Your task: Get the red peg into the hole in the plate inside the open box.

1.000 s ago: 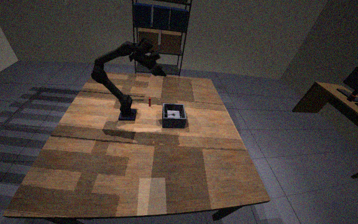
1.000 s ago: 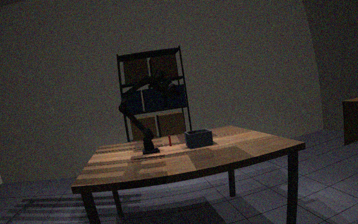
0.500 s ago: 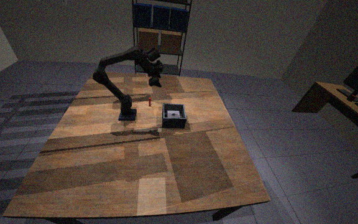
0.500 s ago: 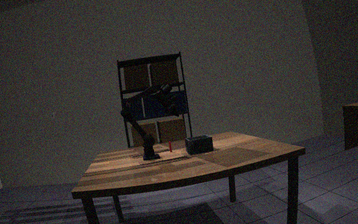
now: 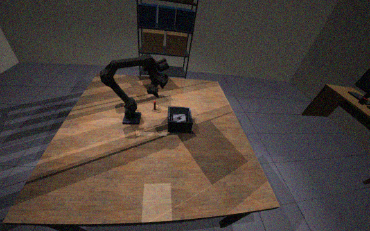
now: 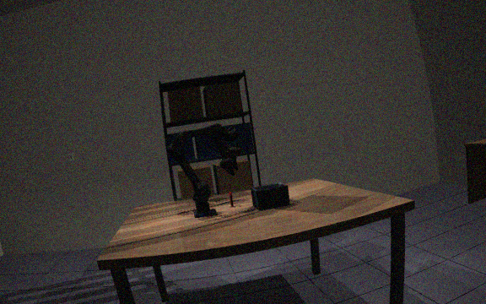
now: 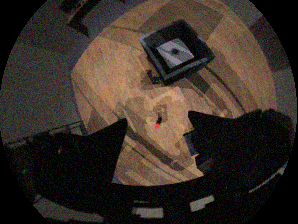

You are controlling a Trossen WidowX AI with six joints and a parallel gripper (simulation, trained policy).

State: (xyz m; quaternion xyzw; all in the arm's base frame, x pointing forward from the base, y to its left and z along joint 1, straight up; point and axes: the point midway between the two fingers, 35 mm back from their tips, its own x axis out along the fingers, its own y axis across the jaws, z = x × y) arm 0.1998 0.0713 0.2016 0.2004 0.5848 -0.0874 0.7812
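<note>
Now: gripper tip 140 mm above the red peg, 40 mm to the right of it and 40 mm past it. Also, from my gripper tip: plate (140 mm below, 140 mm ahead, 120 mm to the right); dark box (160 mm below, 140 mm ahead, 120 mm to the right).
</note>
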